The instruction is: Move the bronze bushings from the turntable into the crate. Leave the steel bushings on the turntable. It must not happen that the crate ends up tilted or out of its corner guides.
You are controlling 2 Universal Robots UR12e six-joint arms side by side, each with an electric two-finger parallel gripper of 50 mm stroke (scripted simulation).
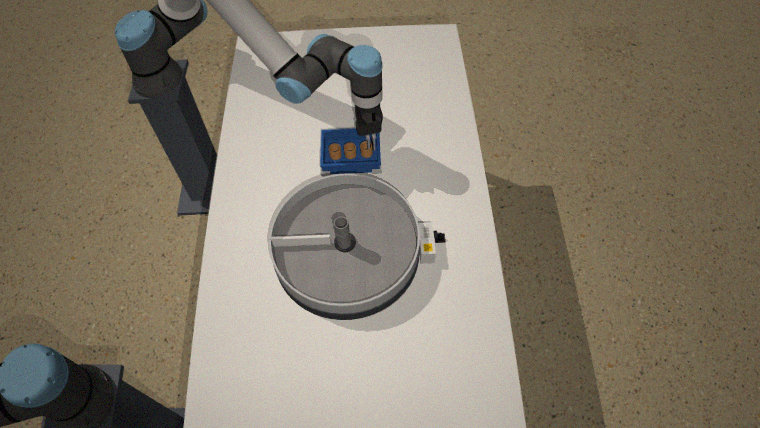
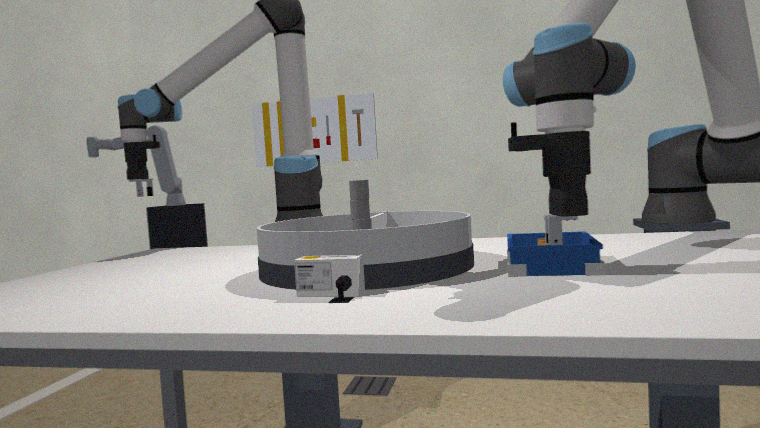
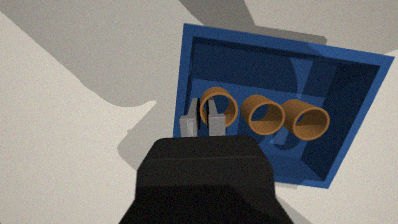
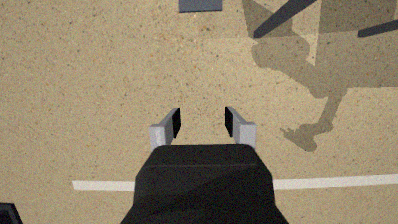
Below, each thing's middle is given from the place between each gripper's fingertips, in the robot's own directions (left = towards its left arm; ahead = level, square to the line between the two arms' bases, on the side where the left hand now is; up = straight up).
Scene:
I see my left gripper 70 mm past the blue crate [image 2: 541, 260] and 30 mm above it.

